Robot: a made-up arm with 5 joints. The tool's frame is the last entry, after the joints.
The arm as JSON. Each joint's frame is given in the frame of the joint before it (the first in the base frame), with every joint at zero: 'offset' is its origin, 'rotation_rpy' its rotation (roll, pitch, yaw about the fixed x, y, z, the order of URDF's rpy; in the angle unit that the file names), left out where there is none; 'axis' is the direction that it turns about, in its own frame. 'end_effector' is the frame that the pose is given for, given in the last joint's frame.
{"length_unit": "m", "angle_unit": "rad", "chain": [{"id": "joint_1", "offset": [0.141, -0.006, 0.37], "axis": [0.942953, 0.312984, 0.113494]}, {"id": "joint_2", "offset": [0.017, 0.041, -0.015], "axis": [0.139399, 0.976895, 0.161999]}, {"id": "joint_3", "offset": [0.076, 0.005, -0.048], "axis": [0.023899, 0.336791, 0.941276]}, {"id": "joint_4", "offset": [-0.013, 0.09, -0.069], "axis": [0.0, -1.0, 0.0]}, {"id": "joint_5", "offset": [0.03, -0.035, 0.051], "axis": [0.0, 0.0, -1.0]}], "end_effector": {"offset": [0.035, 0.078, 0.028], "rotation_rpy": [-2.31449, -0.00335, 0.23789]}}
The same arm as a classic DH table. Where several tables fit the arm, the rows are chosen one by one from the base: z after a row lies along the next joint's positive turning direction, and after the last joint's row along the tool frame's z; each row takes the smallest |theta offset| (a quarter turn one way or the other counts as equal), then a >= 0, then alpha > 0; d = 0 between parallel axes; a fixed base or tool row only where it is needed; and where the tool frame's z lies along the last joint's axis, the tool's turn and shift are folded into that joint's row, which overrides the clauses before.
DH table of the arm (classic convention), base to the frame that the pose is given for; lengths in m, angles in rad. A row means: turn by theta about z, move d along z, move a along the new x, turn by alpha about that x. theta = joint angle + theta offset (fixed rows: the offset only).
base (fixed): theta0 -1.2503, d 0.3549, a 0.0501, alpha -1.4571
joint_1: theta0 -1.4458, d 0.1441, a -0.0222, alpha 1.0978
joint_2: theta0 -1.5529, d 0.0713, a -0.0731, alpha -1.0646
joint_3: theta0 0.1553, d -0.1330, a 0.0112, alpha -1.9143
joint_4: theta0 0.0254, d -0.0798, a -0.0300, alpha -1.5708
joint_5: theta0 -0.2348, d -0.1413, a -0.0522, alpha -0.8271
tool (fixed): theta0 3.1370, d 0.0920, a 0.0000, alpha 0.0000

